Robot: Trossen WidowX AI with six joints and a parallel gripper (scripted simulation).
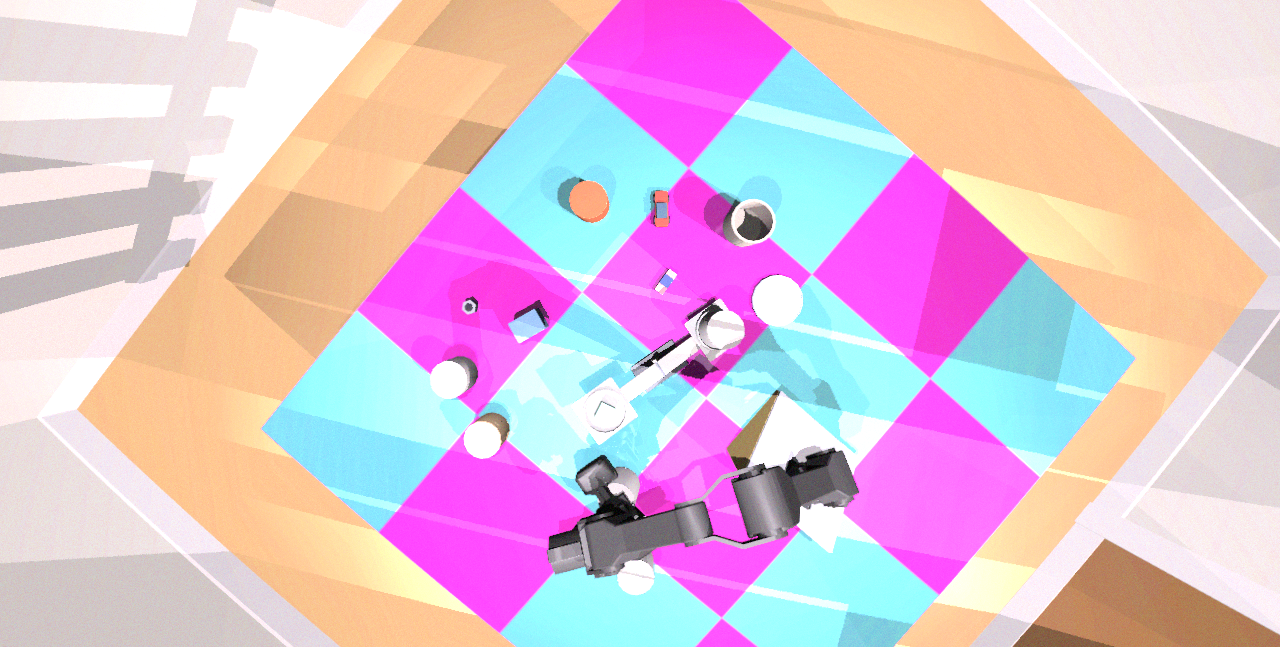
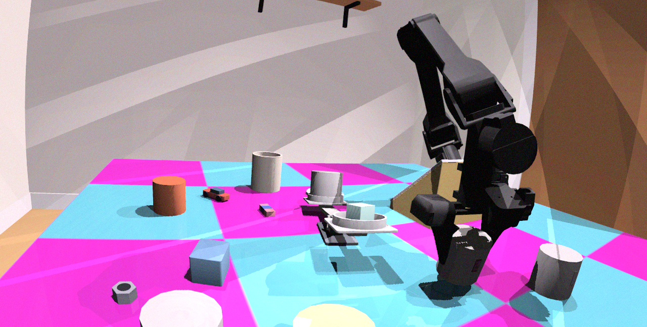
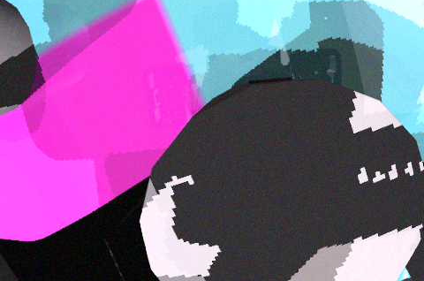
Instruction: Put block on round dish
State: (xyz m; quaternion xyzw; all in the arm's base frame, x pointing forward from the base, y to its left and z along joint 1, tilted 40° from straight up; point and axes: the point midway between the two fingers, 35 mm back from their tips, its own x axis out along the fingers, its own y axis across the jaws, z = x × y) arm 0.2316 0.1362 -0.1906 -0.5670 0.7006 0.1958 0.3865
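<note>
My gripper tip is 480 mm to the left of the round dish, 30 mm past it and 30 mm above it. From my gripper tip the other things lie so: tan disc (270 mm ahead, 50 mm to the left); then balance beam (240 mm to the right, 80 mm ahead); then balance (240 mm to the right, 80 mm ahead, 10 mm below).
</note>
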